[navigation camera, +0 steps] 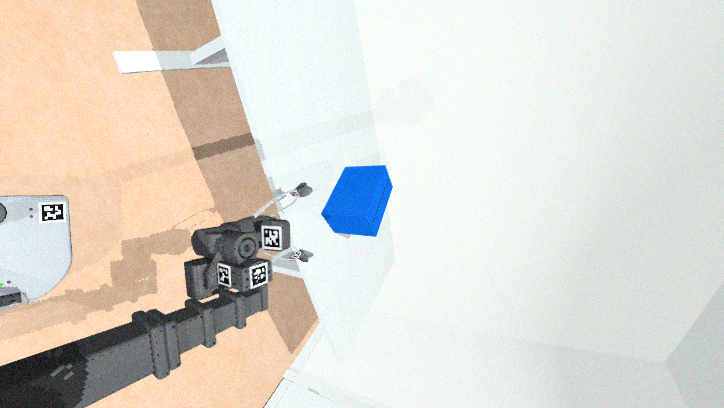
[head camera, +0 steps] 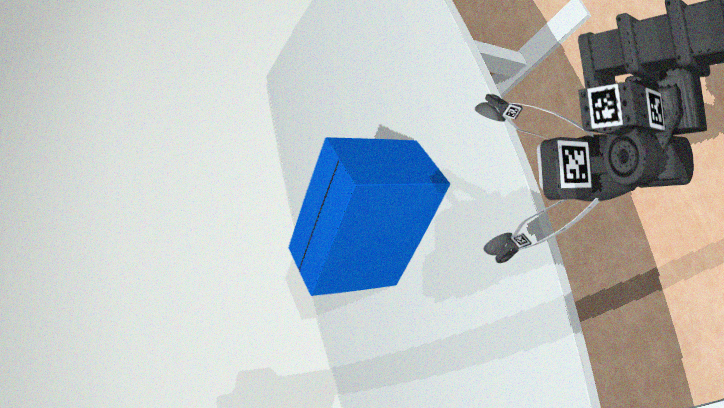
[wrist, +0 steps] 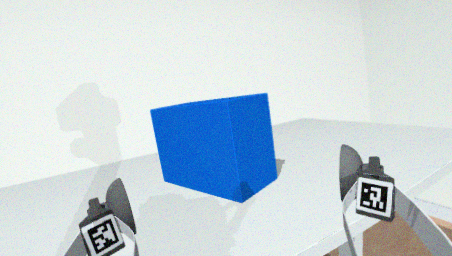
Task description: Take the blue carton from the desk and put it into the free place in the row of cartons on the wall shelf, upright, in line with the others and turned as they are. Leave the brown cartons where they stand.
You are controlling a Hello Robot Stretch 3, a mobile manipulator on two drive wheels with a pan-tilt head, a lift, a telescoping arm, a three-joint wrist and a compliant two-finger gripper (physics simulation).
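Places are measured from the robot's base along level axes (x left, y ahead, z down), in metres.
Pixels of known places: gripper, fingertip midpoint: point(navigation camera: 309, 221) point(head camera: 486, 178).
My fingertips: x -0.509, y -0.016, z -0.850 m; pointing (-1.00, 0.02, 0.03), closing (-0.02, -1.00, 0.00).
Note:
Behind a point stands the place of what it marks.
The blue carton point(head camera: 374, 233) @(z -0.828, x -0.797, y 0.057 m) point(navigation camera: 354, 197) @(z -0.829, x -0.784, y 0.042 m) point(wrist: 195, 145) stands on the white desk point(head camera: 455, 354) @(z -0.721, x -0.719, y 0.274 m) point(navigation camera: 303, 101) @(z -0.720, x -0.630, y 0.354 m) point(wrist: 320, 145), between the desk's near edge and the wall. It is turned at an angle to that edge, and a thin dark line runs along one narrow face. My gripper point(head camera: 495, 177) @(z -0.850, x -0.509, y -0.016 m) point(navigation camera: 304, 222) @(z -0.850, x -0.509, y -0.016 m) point(wrist: 233, 183) @(z -0.850, x -0.509, y -0.016 m) is open and empty. Its fingertips reach over the near edge of the desk, short of the carton and apart from it. In the wrist view the carton shows ahead, between the two fingers. The wall shelf and the brown cartons do not show.
A white wall point(head camera: 126, 177) @(z -1.181, x -1.499, y -0.086 m) point(navigation camera: 531, 177) @(z -1.476, x -1.387, y 0.145 m) point(wrist: 225, 45) rises behind the desk. A white desk support point(head camera: 552, 40) point(navigation camera: 139, 60) juts out below the desk edge. My arm point(head camera: 653, 43) @(z -0.960, x -0.195, y -0.100 m) point(navigation camera: 192, 329) @(z -0.962, x -0.151, y -0.099 m) extends over the floor, and my base point(navigation camera: 40, 253) @(z -0.161, x -0.098, y -0.119 m) shows at the left of the navigation view.

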